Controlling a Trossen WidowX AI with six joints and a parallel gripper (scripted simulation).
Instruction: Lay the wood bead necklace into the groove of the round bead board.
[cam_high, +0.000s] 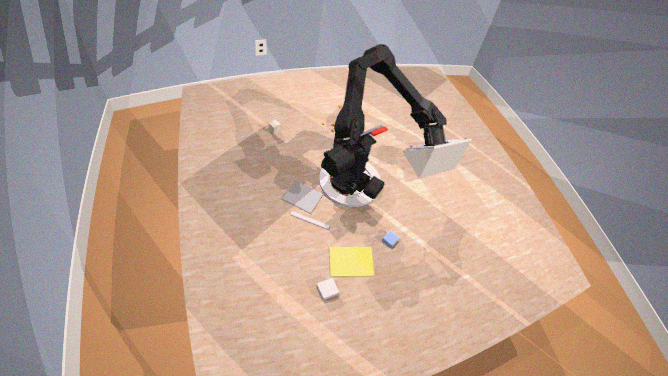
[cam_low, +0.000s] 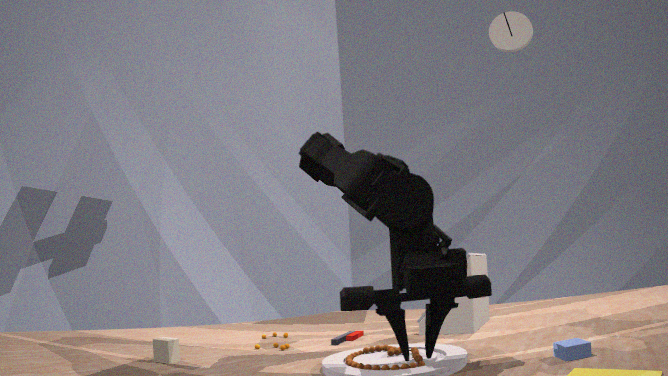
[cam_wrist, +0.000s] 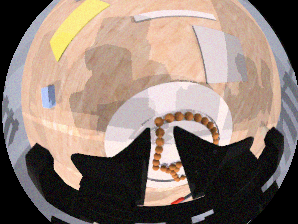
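My gripper tip is 140 mm short of the grey sheet, 30 mm to the left of it and 20 mm above it. From my gripper tip the other things lie so: yellow sheet (220 mm to the left, 70 mm ahead, 20 mm below); blue block (190 mm to the left, 70 mm behind, 10 mm below); stick (140 mm ahead, 60 mm to the left, 20 mm below).
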